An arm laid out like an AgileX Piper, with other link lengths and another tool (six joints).
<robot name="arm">
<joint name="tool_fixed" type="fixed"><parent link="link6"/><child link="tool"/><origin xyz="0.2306 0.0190 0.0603" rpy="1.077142 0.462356 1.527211"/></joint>
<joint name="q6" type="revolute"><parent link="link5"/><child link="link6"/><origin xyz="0.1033 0.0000 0.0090" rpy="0.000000 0.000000 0.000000"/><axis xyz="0.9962 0 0.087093"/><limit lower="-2.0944" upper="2.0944"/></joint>
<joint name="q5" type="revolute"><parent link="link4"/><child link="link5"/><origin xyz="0.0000 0.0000 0.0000" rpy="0.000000 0.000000 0.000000"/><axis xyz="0 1 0"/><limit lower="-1.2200" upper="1.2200"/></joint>
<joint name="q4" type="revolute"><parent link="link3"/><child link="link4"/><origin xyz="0.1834 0.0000 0.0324" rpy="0.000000 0.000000 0.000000"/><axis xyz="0.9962 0 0.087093"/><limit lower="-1.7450" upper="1.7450"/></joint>
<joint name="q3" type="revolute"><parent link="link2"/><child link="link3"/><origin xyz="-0.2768 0.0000 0.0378" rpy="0.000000 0.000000 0.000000"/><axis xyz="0 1 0"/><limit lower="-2.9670" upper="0.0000"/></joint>
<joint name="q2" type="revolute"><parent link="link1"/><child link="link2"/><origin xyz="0.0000 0.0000 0.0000" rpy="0.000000 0.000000 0.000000"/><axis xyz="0 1 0"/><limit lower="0.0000" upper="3.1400"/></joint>
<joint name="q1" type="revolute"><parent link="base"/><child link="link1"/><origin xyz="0.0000 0.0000 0.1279" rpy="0.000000 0.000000 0.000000"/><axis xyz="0 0 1"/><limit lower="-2.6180" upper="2.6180"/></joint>
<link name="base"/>
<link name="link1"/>
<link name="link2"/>
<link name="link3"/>
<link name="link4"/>
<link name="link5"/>
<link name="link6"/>
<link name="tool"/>
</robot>
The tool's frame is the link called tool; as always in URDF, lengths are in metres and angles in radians.
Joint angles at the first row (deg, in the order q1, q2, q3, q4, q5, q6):
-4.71 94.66 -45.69 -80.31 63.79 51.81
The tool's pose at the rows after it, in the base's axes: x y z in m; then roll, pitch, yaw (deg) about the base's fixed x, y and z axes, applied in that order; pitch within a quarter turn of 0, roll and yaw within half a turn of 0:
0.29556 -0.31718 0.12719 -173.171 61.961 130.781
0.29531 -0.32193 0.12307 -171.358 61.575 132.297
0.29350 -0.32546 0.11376 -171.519 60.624 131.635
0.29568 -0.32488 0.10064 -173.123 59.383 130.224
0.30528 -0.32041 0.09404 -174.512 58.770 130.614
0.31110 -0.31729 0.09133 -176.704 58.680 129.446
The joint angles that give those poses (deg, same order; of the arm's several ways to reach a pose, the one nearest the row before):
-5.83 97.00 -45.68 -82.05 63.42 53.33
-6.80 98.14 -45.69 -83.07 63.05 53.60
-7.98 99.36 -45.69 -83.33 62.05 54.08
-8.75 100.76 -45.69 -83.41 60.39 54.99
-8.81 101.31 -45.69 -84.29 58.56 55.41
-8.89 101.31 -45.69 -84.67 57.30 56.07

